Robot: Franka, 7 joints.
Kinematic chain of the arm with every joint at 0, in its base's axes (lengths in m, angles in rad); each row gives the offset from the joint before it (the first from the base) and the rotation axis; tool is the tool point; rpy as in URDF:
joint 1: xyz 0 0 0.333 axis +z
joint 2: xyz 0 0 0 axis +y
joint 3: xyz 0 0 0.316 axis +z
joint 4: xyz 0.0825 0 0 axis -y
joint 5: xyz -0.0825 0 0.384 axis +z
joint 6: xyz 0 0 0 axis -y
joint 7: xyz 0.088 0 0 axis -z
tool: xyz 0 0 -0.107 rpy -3.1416 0 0
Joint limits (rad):
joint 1: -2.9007..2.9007
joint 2: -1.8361..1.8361
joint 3: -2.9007..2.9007
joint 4: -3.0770..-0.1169
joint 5: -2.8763..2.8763
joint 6: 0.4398..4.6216
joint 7: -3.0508..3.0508
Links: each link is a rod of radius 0.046 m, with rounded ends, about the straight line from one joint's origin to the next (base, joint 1, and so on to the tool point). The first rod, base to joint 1, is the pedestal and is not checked.
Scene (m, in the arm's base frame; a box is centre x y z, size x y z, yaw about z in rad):
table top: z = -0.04
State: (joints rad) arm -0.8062 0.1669 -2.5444 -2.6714 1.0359 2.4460 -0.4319
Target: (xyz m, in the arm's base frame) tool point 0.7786 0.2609 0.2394
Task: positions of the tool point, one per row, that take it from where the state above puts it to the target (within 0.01 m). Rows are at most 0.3 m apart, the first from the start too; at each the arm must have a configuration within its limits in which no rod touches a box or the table.
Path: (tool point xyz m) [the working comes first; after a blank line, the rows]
Joints at the target: -2.9007 -1.1147 -2.9007 -0.9831 0.9462 2.8208 -0.4319
Straight joint move there: clear.

1: -0.4135 0.2397 0.2997
2: -0.3642 0.4088 0.3163
3: -0.2381 0.5637 0.3237
4: -0.0445 0.6688 0.3212
5: 0.1906 0.6959 0.3095
6: 0.4309 0.6313 0.2902
7: 0.6377 0.4793 0.2660
8: 0.7786 0.2609 0.2394

